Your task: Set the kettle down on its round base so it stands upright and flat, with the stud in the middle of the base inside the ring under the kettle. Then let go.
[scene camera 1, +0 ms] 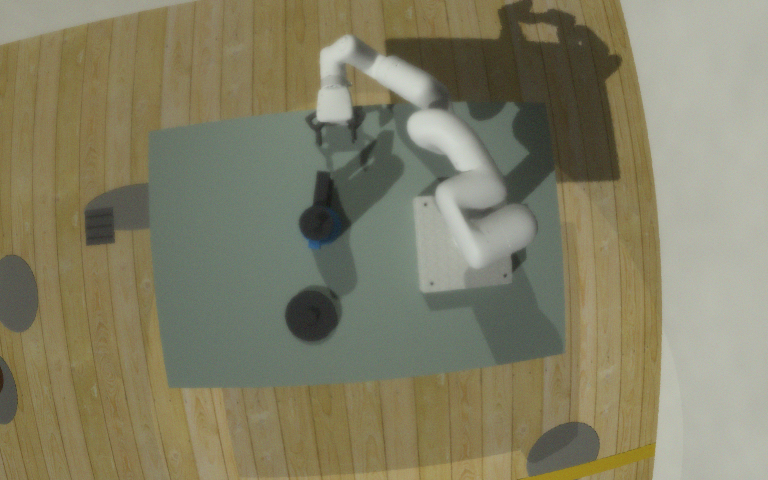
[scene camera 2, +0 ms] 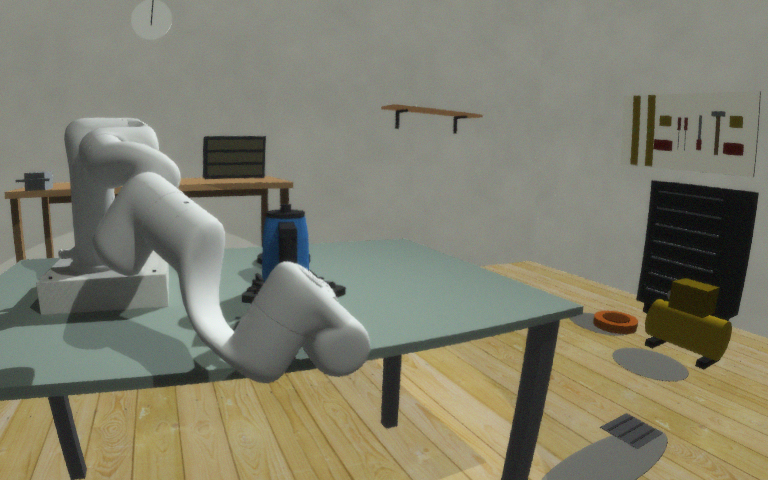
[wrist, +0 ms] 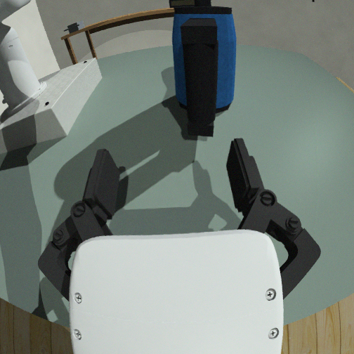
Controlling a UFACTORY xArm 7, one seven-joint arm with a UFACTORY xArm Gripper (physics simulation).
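Observation:
The blue kettle [scene camera 1: 317,223] [scene camera 2: 271,246] [wrist: 226,65] stands upright on the table, apart from its base. Its black handle [scene camera 1: 322,189] [scene camera 2: 288,246] [wrist: 200,75] points toward my gripper. The ring under the kettle is hidden. The round black base [scene camera 1: 303,327] lies flat on the table, on the kettle's far side from my gripper, with its stud [scene camera 1: 312,315] in the middle. My gripper [scene camera 1: 336,142] [wrist: 170,155] is open and empty, short of the handle; in the wrist view the handle is ahead, nearer the right finger. In scene camera 2 the arm partly hides the gripper.
The green table [scene camera 1: 226,169] [scene camera 2: 441,294] [wrist: 285,150] carries the arm's white mounting block [scene camera 1: 438,249] [scene camera 2: 101,294] [wrist: 75,100], to one side of the kettle and base. The gripper is near one table edge. A wooden workbench [scene camera 2: 243,183] [wrist: 120,19] stands beyond the table.

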